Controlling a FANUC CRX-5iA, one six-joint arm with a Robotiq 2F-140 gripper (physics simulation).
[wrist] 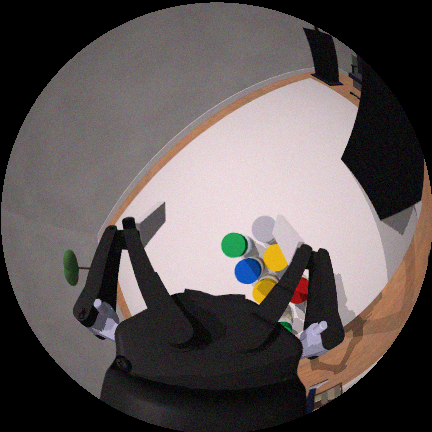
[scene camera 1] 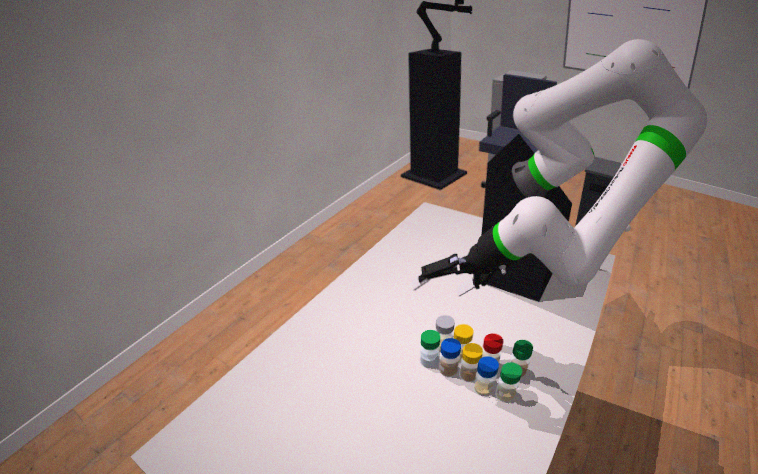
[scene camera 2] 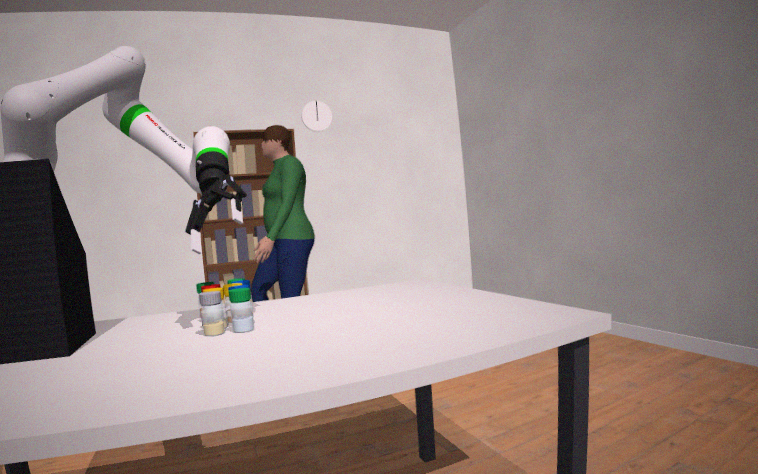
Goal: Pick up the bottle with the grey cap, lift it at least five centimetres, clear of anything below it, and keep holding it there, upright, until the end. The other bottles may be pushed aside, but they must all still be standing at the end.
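Seen in the pictures: gripper, fingertip midpoint: (wrist: 219, 217) (scene camera 1: 436, 288) (scene camera 2: 216, 237); arm's base, link origin: (scene camera 1: 527, 182) (scene camera 2: 13, 207).
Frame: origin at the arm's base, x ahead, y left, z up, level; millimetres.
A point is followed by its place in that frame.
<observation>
The bottle with the grey cap (scene camera 1: 444, 324) @[y 13, x 486, z -254 mm] (scene camera 2: 210, 298) @[y -18, x 480, z -264 mm] (wrist: 263, 228) @[y 8, x 476, z -254 mm] stands upright on the table at one corner of the bottle group. A green-capped bottle (scene camera 1: 430, 339) @[y 17, x 558, z -254 mm] (scene camera 2: 240, 295) @[y -16, x 553, z -265 mm] (wrist: 234, 245) @[y 15, x 545, z -254 mm], a yellow-capped bottle (scene camera 1: 463, 333) @[y 76, x 484, z -254 mm] (wrist: 274, 257) @[y 71, x 478, z -254 mm] and a blue-capped bottle (scene camera 1: 450, 348) @[y 80, x 552, z -254 mm] (wrist: 247, 271) @[y 76, x 539, z -254 mm] stand close to it. My gripper (scene camera 1: 437, 291) @[y -5, x 508, z -118 mm] (scene camera 2: 216, 235) @[y -5, x 508, z -118 mm] (wrist: 219, 217) @[y -5, x 508, z -118 mm] is wide open and empty, tilted, and well above the bottles. In the wrist view its right fingertip pad overlaps the edge of the grey cap; the left pad lies far to the left.
A second yellow-capped bottle (scene camera 1: 472, 353) @[y 137, x 532, z -254 mm] (wrist: 264, 290) @[y 127, x 520, z -254 mm], a red-capped bottle (scene camera 1: 493, 343) @[y 164, x 466, z -254 mm] (wrist: 299, 291) @[y 159, x 454, z -254 mm], a second blue-capped bottle (scene camera 1: 488, 367) @[y 198, x 548, z -254 mm] and two more green-capped bottles stand upright on the white table (scene camera 1: 313, 391) @[y -165, x 842, z -359 mm] (scene camera 2: 391, 346) @[y -283, x 851, z -359 mm]. The black robot pedestal (scene camera 1: 522, 279) @[y 82, x 119, z -288 mm] (scene camera 2: 33, 268) @[y -90, x 89, z -150 mm] stands behind.
</observation>
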